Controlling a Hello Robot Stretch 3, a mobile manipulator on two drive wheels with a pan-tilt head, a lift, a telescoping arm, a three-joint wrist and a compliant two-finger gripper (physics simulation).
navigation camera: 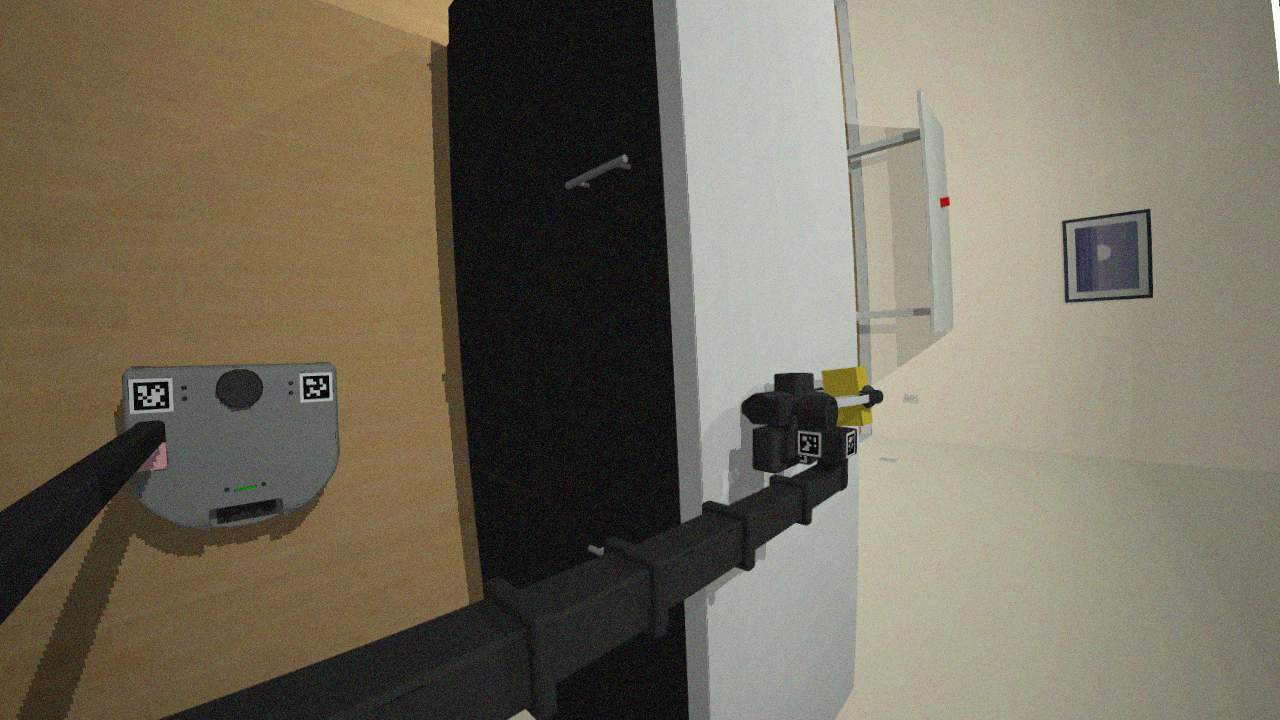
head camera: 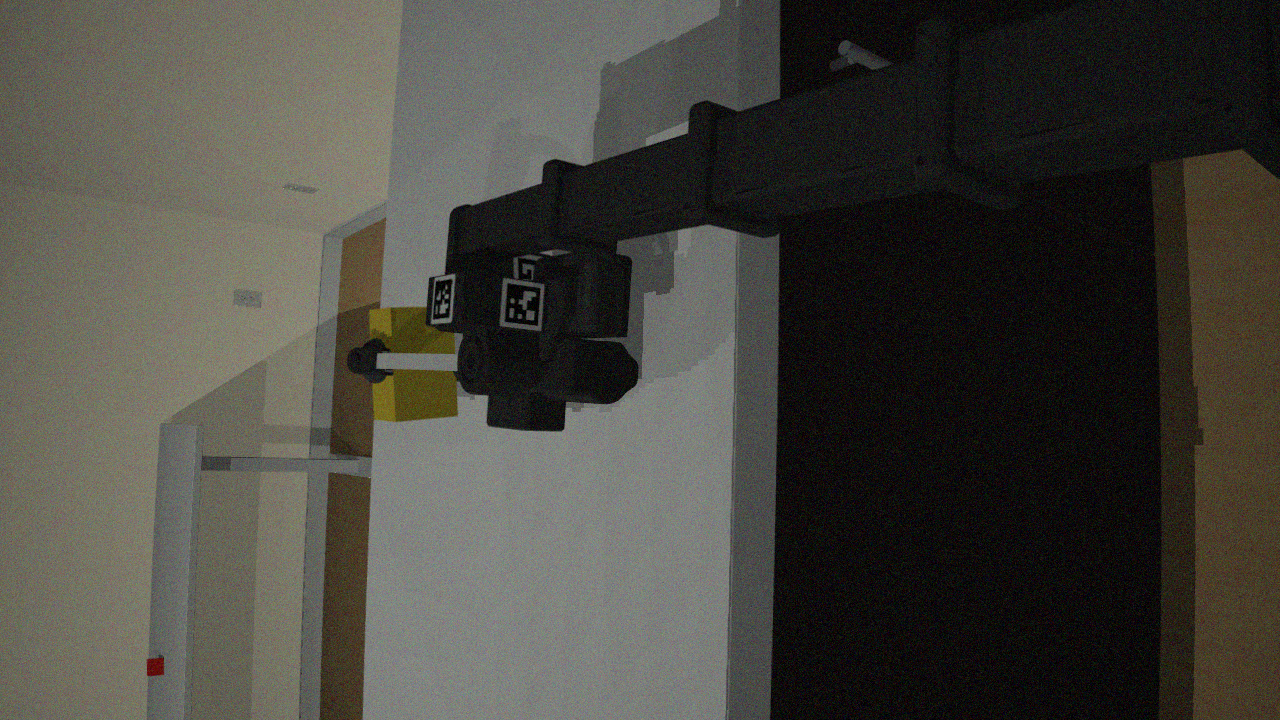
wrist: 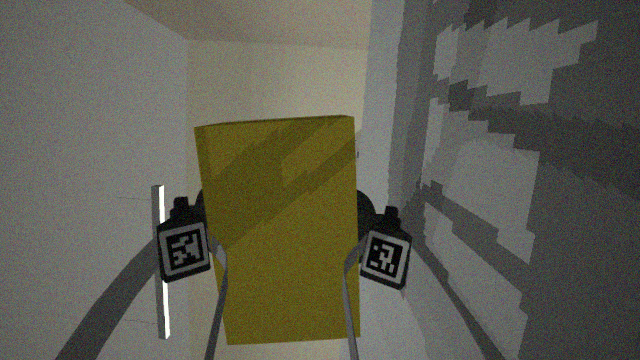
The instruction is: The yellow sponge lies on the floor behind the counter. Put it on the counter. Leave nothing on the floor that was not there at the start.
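Pixels of known places: gripper, fingertip midpoint: (navigation camera: 853, 394) (head camera: 398, 365) (wrist: 288, 209); robot's base at its link origin: (navigation camera: 240, 386).
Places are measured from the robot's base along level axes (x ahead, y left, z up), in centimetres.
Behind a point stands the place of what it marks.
Observation:
The yellow sponge (head camera: 416, 398) @(x 0.6, y -77.1, z 97.3 cm) (navigation camera: 844, 380) @(x 0.4, y -77.1, z 97.2 cm) (wrist: 287, 280) @(x -0.8, y -77.2, z 96.5 cm) is between the two fingertips of my gripper (head camera: 380, 360) @(x -2.3, y -82.2, z 97.1 cm) (navigation camera: 864, 398) @(x -2.3, y -82.2, z 97.1 cm) (wrist: 288, 209) @(x -2.3, y -82.2, z 97.1 cm), which is shut on it. In the wrist view the fingertips press on its left and right sides. My arm reaches across the white counter (head camera: 554, 582) @(x 14.4, y -62.6, z 91.0 cm) (navigation camera: 760, 179) @(x 32.3, y -60.4, z 91.0 cm), and the gripper is over the counter top's far side. In the head view the sponge overlaps the far edge of the counter. Shadows of arm and gripper fall on the counter top. The sponge's exact height above it is hard to tell. The floor behind the counter is hidden.
The counter's black front (head camera: 966, 447) @(x 1.9, y -45.7, z 60.7 cm) (navigation camera: 554, 295) @(x 16.4, y -44.9, z 58.0 cm) carries a bar handle (head camera: 863, 55) @(x -26.8, y -44.1, z 79.1 cm) (navigation camera: 597, 171) @(x 32.6, y -40.9, z 75.3 cm). Beyond the counter, a white panel on struts (head camera: 174, 555) (navigation camera: 936, 241) has a red mark (head camera: 154, 666) @(x 105.8, y -347.6, z 75.3 cm) (navigation camera: 944, 202) @(x 105.8, y -347.8, z 74.6 cm). My base (navigation camera: 268, 438) @(x -9.8, y -4.2, z 16.0 cm) stands on the wooden floor before the counter.

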